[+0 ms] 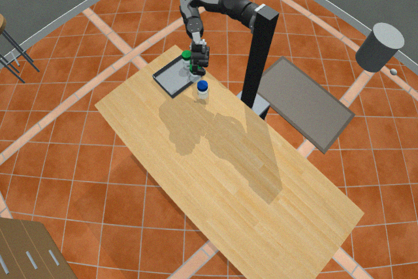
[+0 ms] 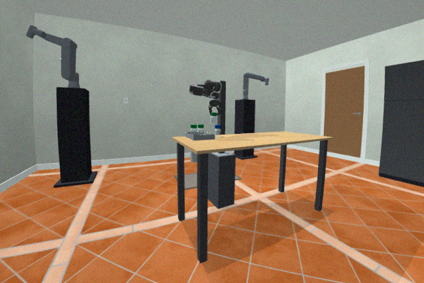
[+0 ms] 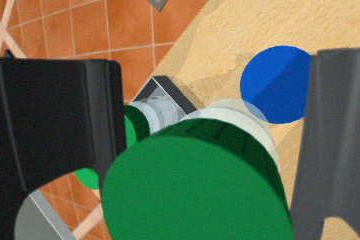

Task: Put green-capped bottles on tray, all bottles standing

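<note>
Now: hand 19 cm above the tray, 16 cm to the left of it and 2 cm short of it. The rest, counted from my hand: blue-capped bottle (16 cm below, 3 cm to the left, 1 cm ahead).
</note>
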